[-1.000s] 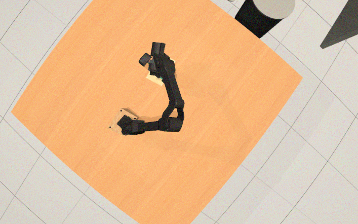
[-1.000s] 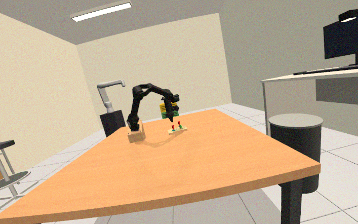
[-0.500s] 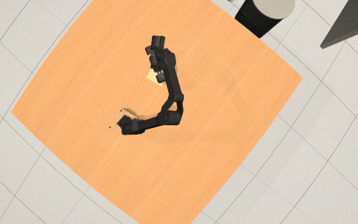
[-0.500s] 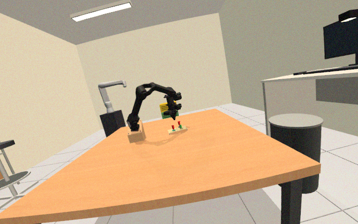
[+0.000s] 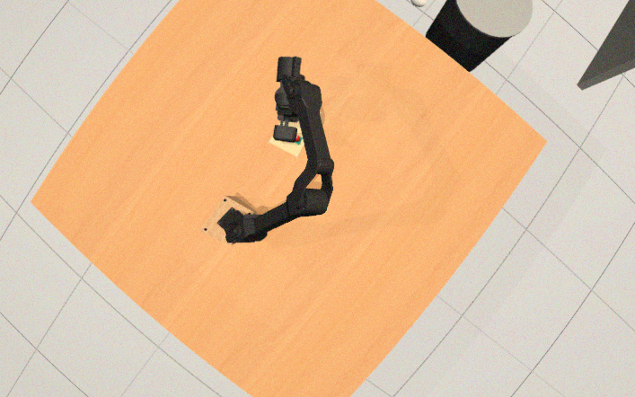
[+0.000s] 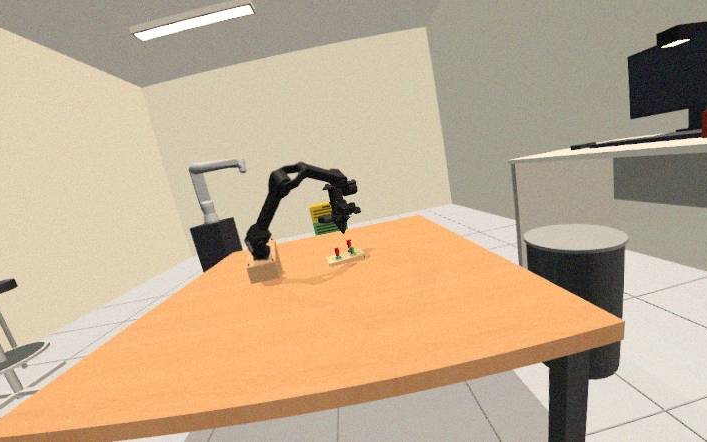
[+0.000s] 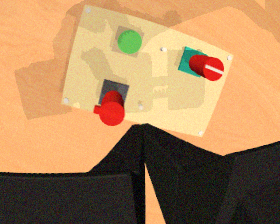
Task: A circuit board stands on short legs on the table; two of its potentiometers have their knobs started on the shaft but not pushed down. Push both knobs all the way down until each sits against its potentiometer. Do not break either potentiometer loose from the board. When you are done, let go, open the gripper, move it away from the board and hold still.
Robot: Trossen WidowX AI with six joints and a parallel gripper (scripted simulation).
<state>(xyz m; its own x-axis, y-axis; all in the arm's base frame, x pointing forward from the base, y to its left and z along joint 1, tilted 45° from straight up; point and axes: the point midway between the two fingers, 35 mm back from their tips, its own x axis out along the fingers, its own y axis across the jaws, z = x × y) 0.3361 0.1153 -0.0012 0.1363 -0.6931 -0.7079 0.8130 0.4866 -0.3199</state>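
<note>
The red knob lies 10 mm ahead of my gripper tip, 10 mm to the left of it and 50 mm below it.
</note>
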